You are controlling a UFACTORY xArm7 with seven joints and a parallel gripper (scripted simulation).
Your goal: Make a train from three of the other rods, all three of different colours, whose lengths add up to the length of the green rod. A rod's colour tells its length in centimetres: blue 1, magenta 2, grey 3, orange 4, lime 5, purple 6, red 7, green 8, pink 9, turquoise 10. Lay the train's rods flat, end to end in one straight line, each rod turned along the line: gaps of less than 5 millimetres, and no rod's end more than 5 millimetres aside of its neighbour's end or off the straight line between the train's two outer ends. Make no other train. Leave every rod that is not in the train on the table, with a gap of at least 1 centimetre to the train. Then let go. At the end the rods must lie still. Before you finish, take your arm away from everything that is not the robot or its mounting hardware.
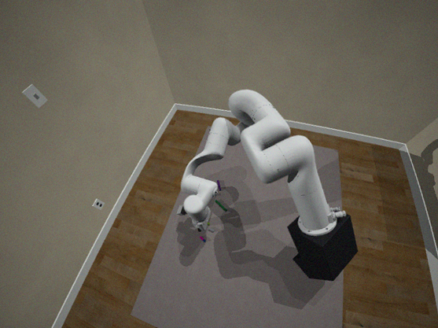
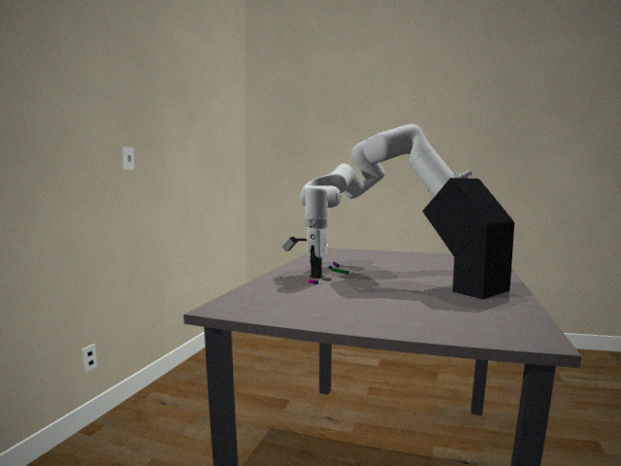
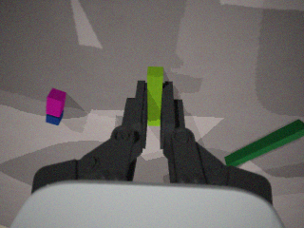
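Right now my hand is 3 cm past the grey rod, 3 cm to the right of it and 2 cm above it. Also, from my hand: magenta rod: 1 cm ahead, 8 cm to the left, 2 cm below; green rod: 8 cm behind, 9 cm to the right, 2 cm below; lime rod: 2 cm below.
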